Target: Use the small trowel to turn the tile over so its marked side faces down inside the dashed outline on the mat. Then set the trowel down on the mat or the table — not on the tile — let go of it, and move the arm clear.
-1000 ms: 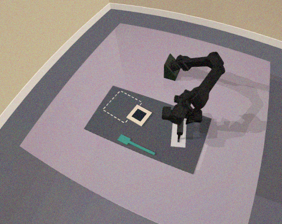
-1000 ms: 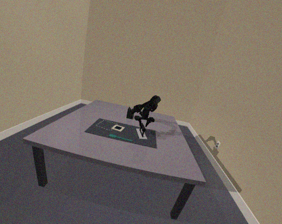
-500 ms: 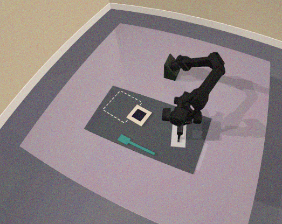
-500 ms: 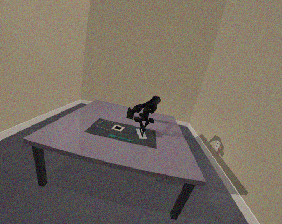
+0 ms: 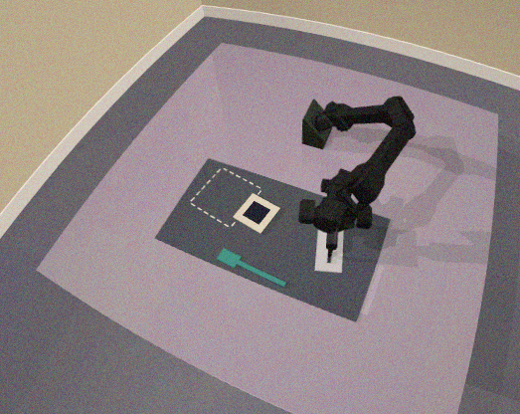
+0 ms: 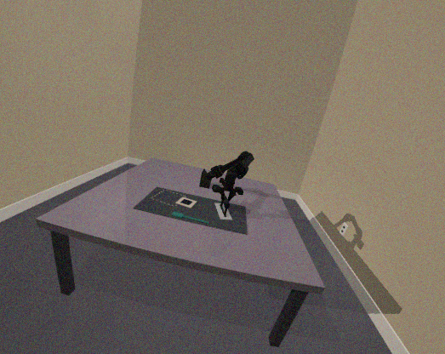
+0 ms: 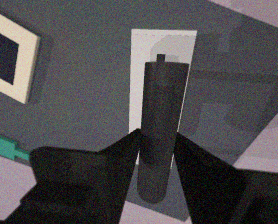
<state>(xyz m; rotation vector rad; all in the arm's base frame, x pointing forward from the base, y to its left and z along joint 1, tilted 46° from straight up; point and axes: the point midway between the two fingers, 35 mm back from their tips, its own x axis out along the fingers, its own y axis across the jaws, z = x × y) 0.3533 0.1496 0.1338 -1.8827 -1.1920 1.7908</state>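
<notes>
Now: the dark mat 17 cm to the right of my gripper tip, 8 cm below it and 5 cm ahead of it. Also, from my gripper tip: teal flat tool 19 cm ahead, 18 cm to the right, 6 cm below; tan square tile 24 cm to the right, 6 cm below, 2 cm ahead.
</notes>
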